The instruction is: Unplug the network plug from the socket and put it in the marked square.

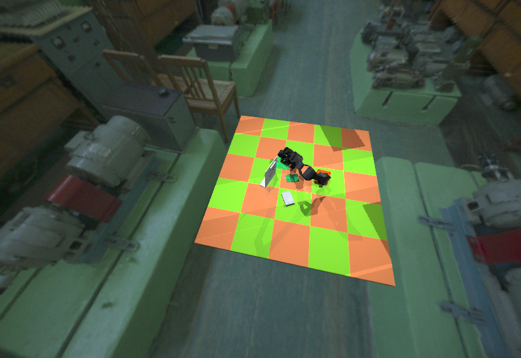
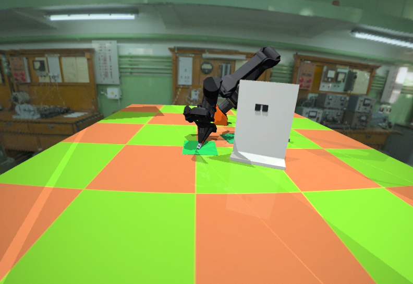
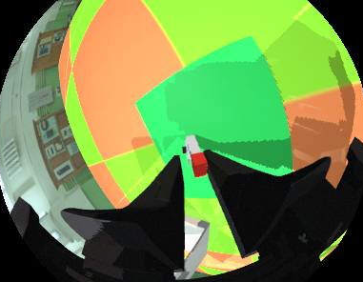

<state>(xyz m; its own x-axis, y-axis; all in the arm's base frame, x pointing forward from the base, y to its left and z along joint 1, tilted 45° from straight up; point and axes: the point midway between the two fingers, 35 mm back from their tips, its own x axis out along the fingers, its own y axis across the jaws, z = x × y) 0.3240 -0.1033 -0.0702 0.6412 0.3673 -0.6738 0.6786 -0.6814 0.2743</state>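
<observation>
My gripper tip is right at the network plug. Round my gripper tip: marked square: 1 cm behind, 2 cm below; upright grey panel: 8 cm ahead, 18 cm to the left, 9 cm above.
</observation>
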